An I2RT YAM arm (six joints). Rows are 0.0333 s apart.
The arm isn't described. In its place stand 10 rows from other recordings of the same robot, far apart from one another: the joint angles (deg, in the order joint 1, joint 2, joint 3, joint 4, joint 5, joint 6), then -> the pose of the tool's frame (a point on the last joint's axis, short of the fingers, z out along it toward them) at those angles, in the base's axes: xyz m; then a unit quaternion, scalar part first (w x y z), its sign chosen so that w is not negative.
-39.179, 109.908, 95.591, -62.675, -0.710, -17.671 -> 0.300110 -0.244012 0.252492 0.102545 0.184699 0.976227 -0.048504
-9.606, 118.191, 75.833, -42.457, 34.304, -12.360 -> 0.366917 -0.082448 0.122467 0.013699 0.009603 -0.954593 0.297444
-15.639, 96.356, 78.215, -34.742, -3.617, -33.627 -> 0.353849 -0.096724 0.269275 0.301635 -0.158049 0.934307 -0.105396
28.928, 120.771, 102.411, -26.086, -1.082, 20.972 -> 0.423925 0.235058 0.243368 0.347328 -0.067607 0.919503 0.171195
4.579, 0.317, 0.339, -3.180, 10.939, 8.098 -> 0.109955 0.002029 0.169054 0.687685 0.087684 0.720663 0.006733
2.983, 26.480, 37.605, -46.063, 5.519, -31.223 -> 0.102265 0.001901 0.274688 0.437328 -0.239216 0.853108 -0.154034
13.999, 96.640, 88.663, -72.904, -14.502, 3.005 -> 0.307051 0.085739 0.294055 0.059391 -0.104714 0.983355 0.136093
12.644, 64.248, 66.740, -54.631, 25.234, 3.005 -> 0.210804 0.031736 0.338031 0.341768 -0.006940 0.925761 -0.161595
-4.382, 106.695, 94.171, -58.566, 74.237, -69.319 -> 0.371424 -0.062823 0.292663 0.252181 0.338615 -0.716825 0.554893
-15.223, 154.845, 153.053, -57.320, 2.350, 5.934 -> 0.541865 -0.148968 0.183999 0.263766 0.182284 0.946307 -0.041259
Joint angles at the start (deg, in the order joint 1, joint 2, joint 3, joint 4, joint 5, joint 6):
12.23 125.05 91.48 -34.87 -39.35 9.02
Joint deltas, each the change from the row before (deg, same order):
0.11 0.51 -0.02 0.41 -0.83 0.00
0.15 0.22 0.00 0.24 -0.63 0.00
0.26 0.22 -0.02 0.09 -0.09 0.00
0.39 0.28 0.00 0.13 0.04 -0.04
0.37 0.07 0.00 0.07 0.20 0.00
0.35 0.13 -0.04 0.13 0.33 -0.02
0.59 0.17 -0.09 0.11 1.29 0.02
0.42 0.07 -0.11 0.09 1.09 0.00
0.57 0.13 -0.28 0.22 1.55 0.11
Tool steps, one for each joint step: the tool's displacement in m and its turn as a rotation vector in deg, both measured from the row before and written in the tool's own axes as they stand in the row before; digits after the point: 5 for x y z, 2 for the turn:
0.00033 -0.00123 0.00340 -0.83 0.29 0.00
0.00016 0.00026 0.00194 -0.66 0.18 -0.12
0.00061 0.00046 0.00254 -0.14 0.30 -0.08
0.00071 0.00091 0.00346 -0.05 0.36 -0.22
0.00046 0.00172 0.00223 0.10 0.21 -0.26
0.00058 0.00114 0.00255 0.24 0.21 -0.24
0.00113 0.00165 0.00406 1.14 0.29 -0.31
0.00089 0.00125 0.00268 0.98 0.16 -0.25
0.00168 0.00123 0.00411 1.41 0.26 -0.20

